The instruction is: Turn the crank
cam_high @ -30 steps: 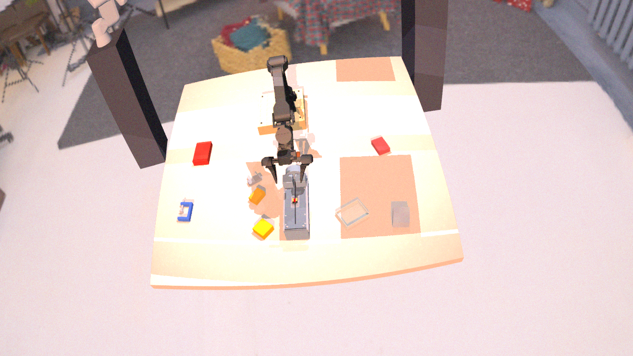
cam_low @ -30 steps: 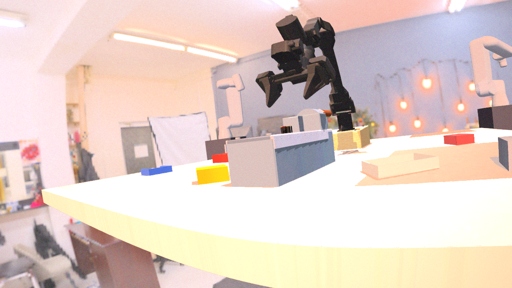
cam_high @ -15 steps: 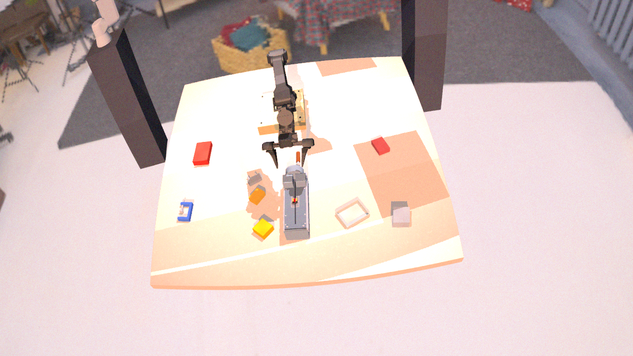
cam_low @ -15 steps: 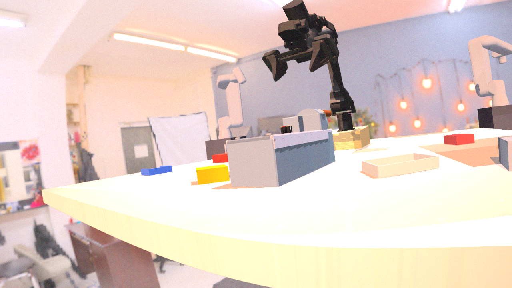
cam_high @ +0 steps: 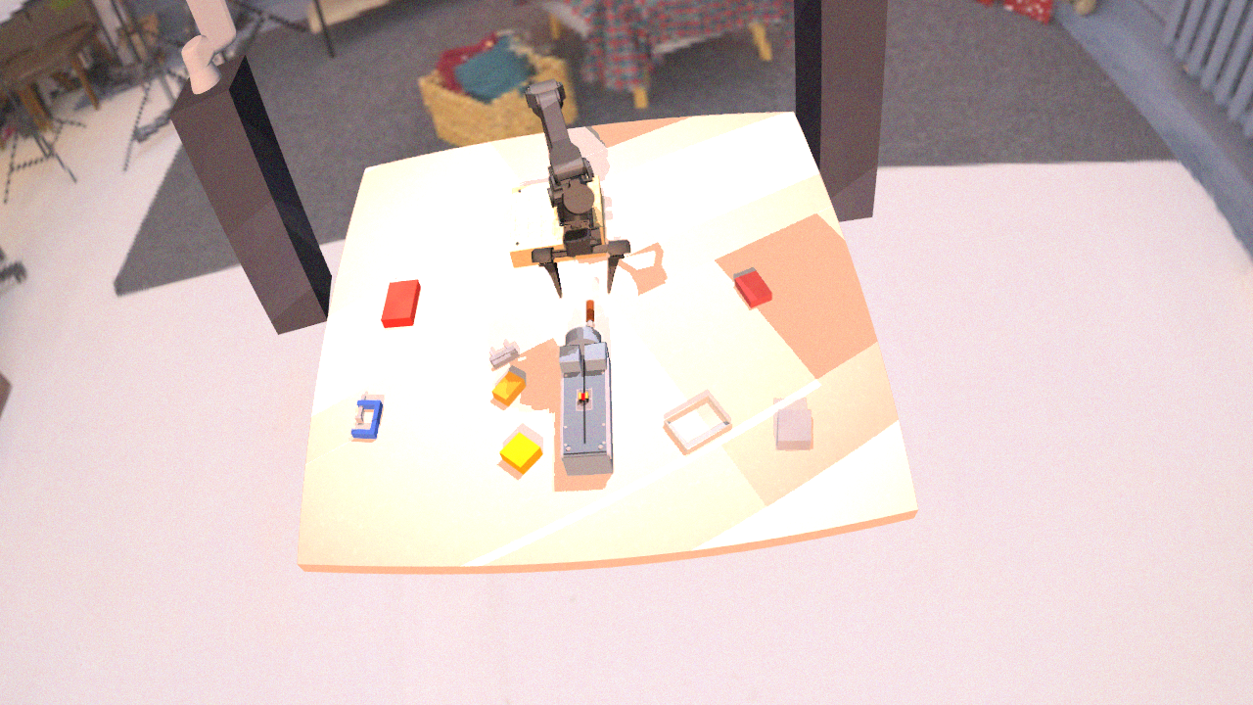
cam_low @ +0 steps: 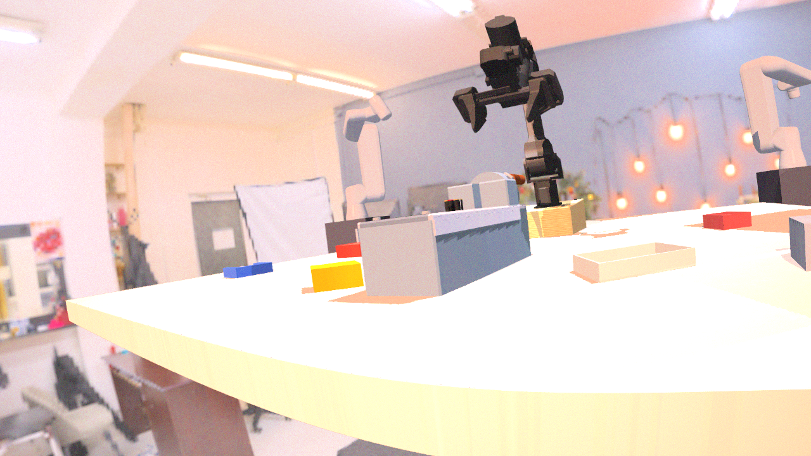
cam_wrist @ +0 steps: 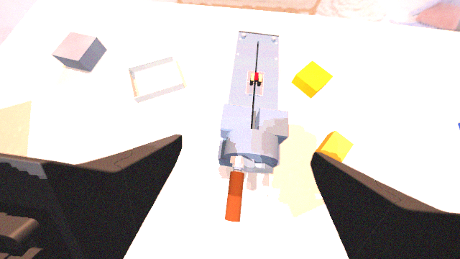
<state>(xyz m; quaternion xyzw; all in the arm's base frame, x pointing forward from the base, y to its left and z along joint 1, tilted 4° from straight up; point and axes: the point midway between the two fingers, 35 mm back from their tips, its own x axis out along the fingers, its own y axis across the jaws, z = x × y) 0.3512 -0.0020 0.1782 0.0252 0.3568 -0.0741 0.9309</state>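
Now: the orange crank handle 30 mm behind my gripper tip and 80 mm below it. The rest, counted from my gripper tip: shallow white tray (210 mm ahead, 160 mm to the left, 190 mm below); red pointer (150 mm ahead, 40 mm to the right, 120 mm below); yellow cube (200 mm ahead, 190 mm to the right, 180 mm below).
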